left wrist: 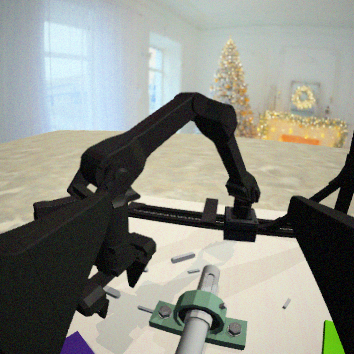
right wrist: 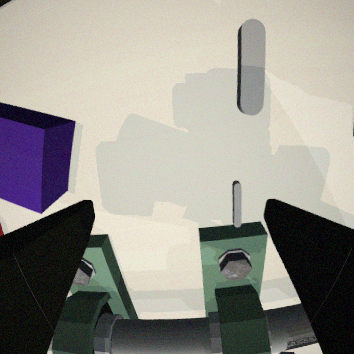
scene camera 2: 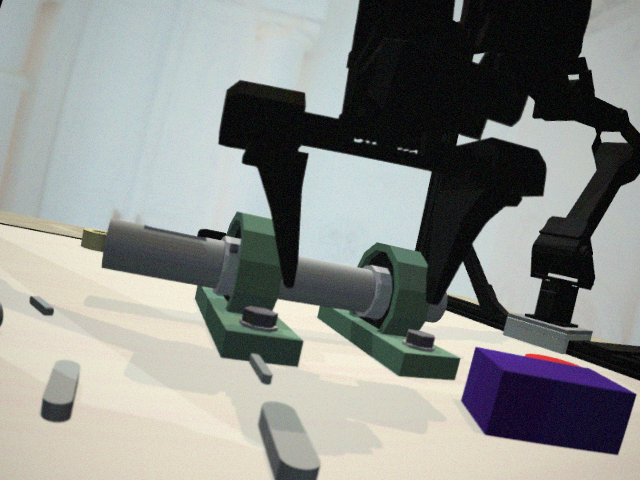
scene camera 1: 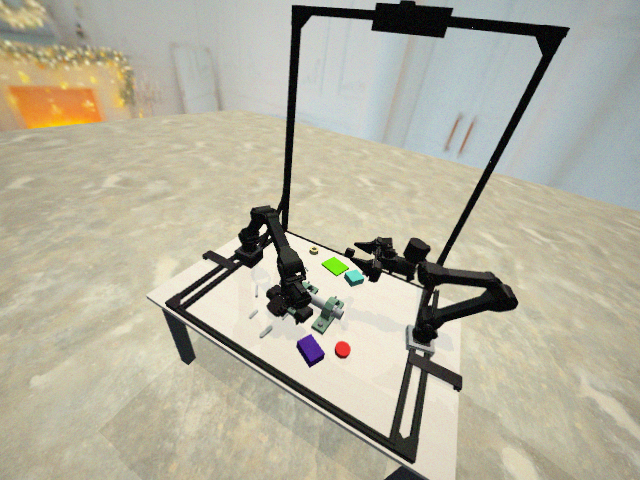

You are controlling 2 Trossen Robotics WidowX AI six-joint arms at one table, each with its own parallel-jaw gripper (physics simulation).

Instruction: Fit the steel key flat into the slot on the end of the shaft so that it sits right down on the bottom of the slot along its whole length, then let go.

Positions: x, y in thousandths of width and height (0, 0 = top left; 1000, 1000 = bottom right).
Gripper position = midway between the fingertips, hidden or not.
My left gripper (scene camera 1: 551, 522) is open, holding nothing. My right gripper (scene camera 2: 568, 618) is open, holding nothing. Further things: a grey steel shaft (scene camera 2: 209, 518).
My left gripper is seen too in the left wrist view (left wrist: 572, 575). My right gripper is seen too in the left wrist view (left wrist: 332, 849), in the right wrist view (right wrist: 510, 589) and in scene camera 1 (scene camera 1: 451, 664). The grey steel shaft also shows in the right wrist view (right wrist: 309, 922).
